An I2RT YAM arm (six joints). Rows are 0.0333 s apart.
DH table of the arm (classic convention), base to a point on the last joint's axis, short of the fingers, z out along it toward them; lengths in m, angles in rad. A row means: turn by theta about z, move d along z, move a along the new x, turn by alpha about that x. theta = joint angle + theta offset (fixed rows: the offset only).
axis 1: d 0.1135; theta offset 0; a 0.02; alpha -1.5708
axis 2: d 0; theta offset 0; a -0.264; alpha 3.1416
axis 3: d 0; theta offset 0.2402; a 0.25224; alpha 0
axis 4: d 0; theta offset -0.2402; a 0.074; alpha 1.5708
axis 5: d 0; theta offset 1.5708; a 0; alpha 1.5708
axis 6: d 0.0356; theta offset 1.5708; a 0; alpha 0
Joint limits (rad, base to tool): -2.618..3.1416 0..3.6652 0..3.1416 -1.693..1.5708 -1.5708..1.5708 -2.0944..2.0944
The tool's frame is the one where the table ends.
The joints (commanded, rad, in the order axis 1, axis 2, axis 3, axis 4, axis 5, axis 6), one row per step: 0.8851, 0.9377, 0.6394, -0.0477, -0.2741, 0.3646; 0.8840, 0.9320, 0.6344, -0.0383, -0.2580, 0.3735; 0.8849, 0.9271, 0.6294, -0.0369, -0.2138, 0.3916; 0.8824, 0.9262, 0.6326, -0.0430, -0.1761, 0.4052; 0.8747, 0.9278, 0.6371, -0.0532, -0.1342, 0.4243; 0.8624, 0.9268, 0.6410, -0.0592, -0.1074, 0.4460; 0.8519, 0.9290, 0.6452, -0.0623, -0.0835, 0.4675; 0.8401, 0.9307, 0.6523, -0.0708, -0.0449, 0.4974
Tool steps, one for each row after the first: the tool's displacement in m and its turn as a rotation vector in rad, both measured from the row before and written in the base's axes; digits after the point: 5 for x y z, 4 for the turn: 0.00018, -0.00103, 0.00026, 0.0077, -0.0028, -0.0191; 0.00062, -0.00135, -0.00079, -0.0009, 0.0035, -0.0466; 0.00147, -0.00113, 0.00060, -0.0035, 0.0031, -0.0425; 0.00265, -0.00172, 0.00016, -0.0055, 0.0095, -0.0535; 0.00274, -0.00236, 0.00092, 0.0044, 0.0110, -0.0448; 0.00273, -0.00162, 0.00071, 0.0055, 0.0112, -0.0402; 0.00322, -0.00230, 0.00128, 0.0061, 0.0145, -0.0583
